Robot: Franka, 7 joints.
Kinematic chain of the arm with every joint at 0, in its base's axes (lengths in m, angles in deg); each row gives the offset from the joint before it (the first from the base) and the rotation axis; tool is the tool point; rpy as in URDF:
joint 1: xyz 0 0 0.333 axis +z
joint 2: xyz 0 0 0 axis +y
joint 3: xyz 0 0 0.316 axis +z
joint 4: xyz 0.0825 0 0 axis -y
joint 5: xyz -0.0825 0 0.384 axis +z
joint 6: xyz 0 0 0 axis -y
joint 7: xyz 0.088 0 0 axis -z
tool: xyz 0 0 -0.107 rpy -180 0 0
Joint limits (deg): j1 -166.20..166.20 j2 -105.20..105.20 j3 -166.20..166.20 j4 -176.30..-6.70 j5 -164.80..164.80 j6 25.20..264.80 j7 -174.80..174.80
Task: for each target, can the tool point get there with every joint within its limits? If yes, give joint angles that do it. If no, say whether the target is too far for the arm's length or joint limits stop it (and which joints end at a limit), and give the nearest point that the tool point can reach.
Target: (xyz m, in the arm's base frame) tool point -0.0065 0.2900 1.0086
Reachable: yes | joints -60.45 -13.34 120.63 -43.55 -4.20 245.94 94.87
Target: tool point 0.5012 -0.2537 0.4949
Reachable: yes | joints -95.38 8.40 67.25 -104.50 22.74 97.77 -58.86
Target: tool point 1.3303 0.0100 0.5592
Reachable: no: too far | nearest point 0.8457 0.0064 0.4768 | short by 0.492 m
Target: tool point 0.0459 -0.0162 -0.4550
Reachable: no: joint limits stop it (at a limit: joint 2) | nearest point 0.0912 -0.0322 -0.3269 | short by 0.137 m
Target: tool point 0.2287 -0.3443 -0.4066
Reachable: no: joint limits stop it (at a limit: joint 2) | nearest point 0.2214 -0.3333 -0.3478 | short by 0.060 m
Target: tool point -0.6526 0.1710 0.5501
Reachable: yes | joints -47.17 -55.10 -132.71 -60.62 97.39 49.81 -44.35
